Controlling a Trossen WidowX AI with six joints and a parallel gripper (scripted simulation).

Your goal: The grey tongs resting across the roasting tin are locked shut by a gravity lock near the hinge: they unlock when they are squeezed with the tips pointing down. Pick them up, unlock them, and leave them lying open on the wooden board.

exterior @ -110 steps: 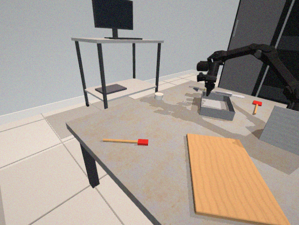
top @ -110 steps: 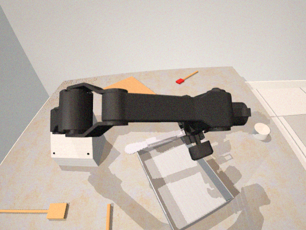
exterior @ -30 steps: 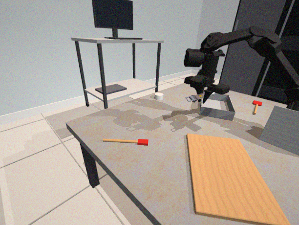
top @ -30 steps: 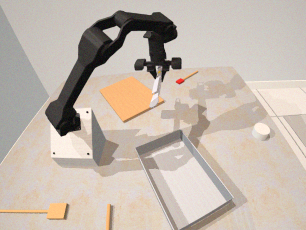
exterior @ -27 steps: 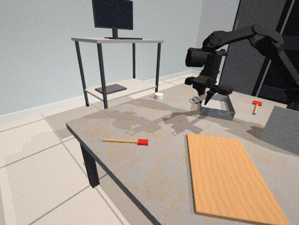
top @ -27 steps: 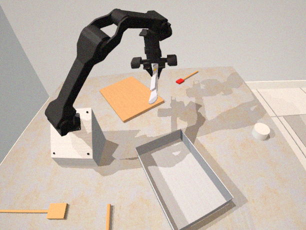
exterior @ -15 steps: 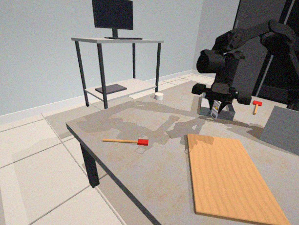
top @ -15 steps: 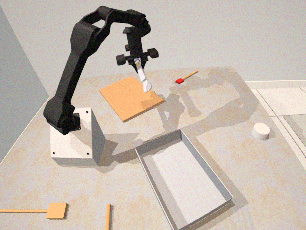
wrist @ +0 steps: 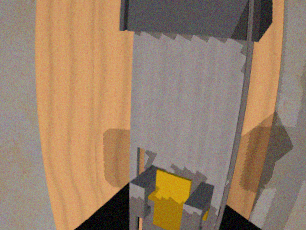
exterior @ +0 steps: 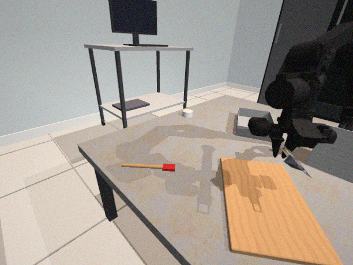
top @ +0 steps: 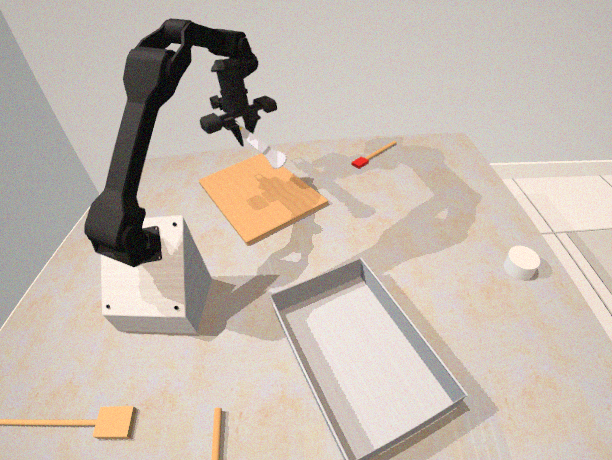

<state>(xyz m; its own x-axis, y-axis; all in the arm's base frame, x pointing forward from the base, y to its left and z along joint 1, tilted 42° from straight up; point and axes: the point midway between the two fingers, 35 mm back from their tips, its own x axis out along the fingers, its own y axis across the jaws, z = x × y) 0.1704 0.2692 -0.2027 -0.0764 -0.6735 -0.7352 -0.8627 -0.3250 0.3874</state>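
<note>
My gripper tip is 10 mm past the yellow lock piece, 20 mm to the right of it and 40 mm below it. Also, from my gripper tip: grey roasting tin (200 mm ahead, 520 mm to the right, 130 mm below); then wooden board (150 mm below).
</note>
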